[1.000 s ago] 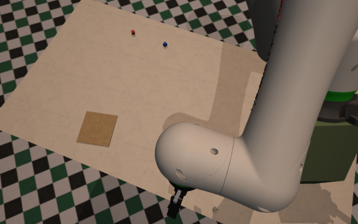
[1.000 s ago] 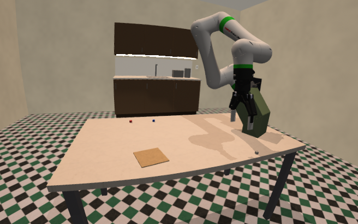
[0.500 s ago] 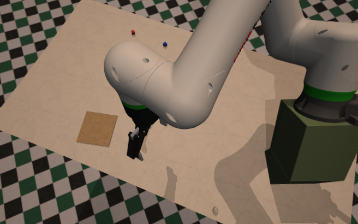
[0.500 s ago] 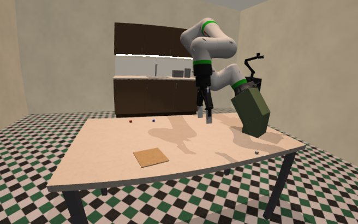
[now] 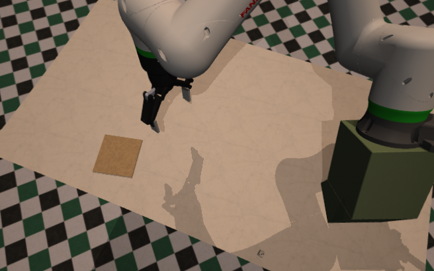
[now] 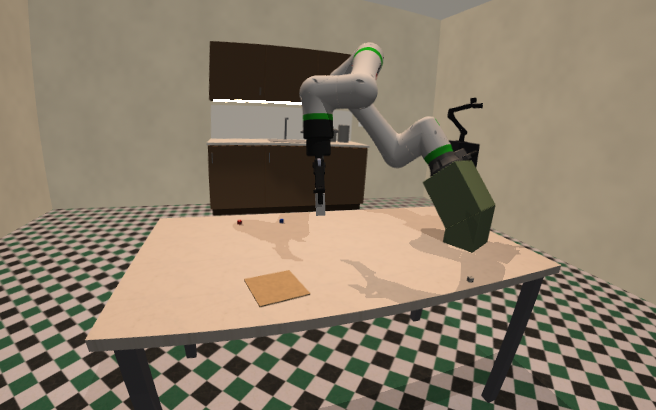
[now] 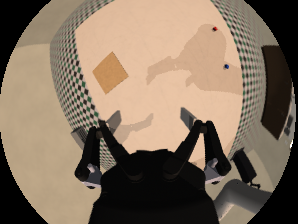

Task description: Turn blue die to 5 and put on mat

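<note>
Right now my hand is 90 mm short of the blue die, 350 mm to the left of it and 160 mm above it. Round my hand: red die (270 mm ahead, 340 mm to the right, 160 mm below); then brown mat (150 mm ahead, 170 mm to the left, 170 mm below); then white die (430 mm behind, 250 mm to the left, 160 mm below).
</note>
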